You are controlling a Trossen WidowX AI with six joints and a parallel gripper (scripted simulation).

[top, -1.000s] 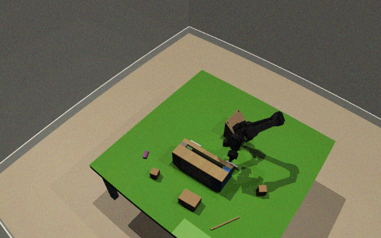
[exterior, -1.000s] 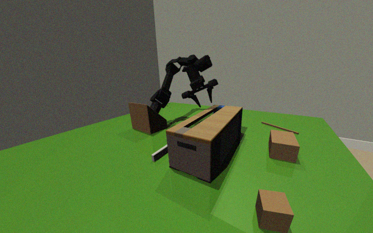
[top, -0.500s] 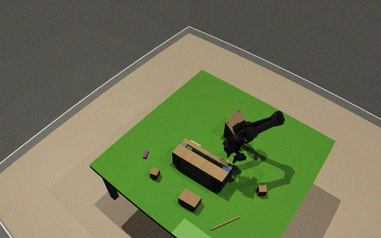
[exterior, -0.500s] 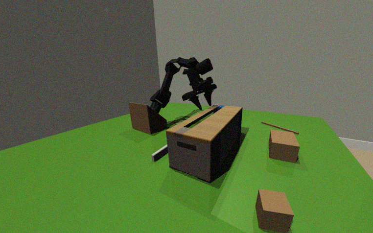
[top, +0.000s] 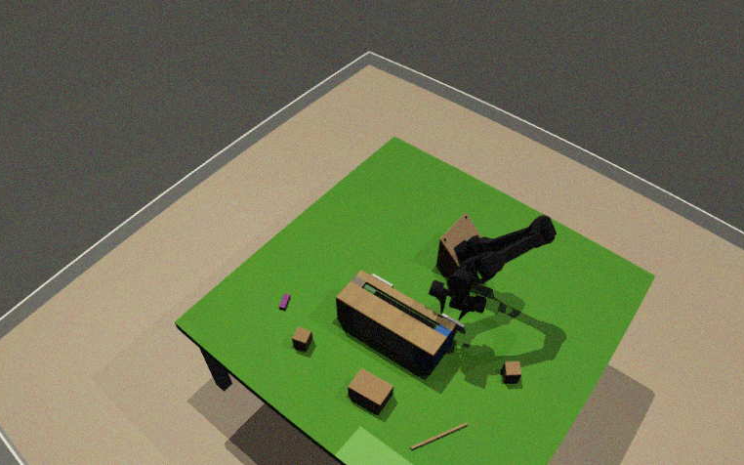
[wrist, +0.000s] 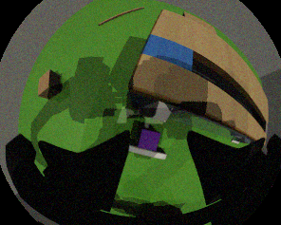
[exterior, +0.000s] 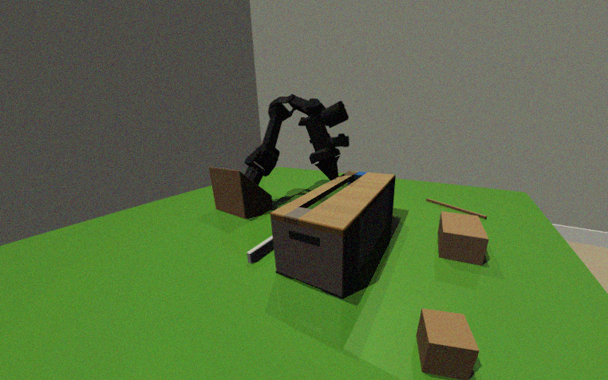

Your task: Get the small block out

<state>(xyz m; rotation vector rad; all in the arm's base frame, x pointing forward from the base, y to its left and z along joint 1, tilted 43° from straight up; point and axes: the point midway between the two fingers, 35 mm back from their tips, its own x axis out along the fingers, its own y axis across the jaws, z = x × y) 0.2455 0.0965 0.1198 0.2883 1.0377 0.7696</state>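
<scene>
Now: gripper tip 9 cm above the purple block, 2 cm past it and 1 cm to the left of it. Also, from my gripper tip: long box 14 cm to the right, 9 cm ahead, 4 cm below; thin stick 30 cm ahead, 24 cm to the left, 10 cm below.
</scene>
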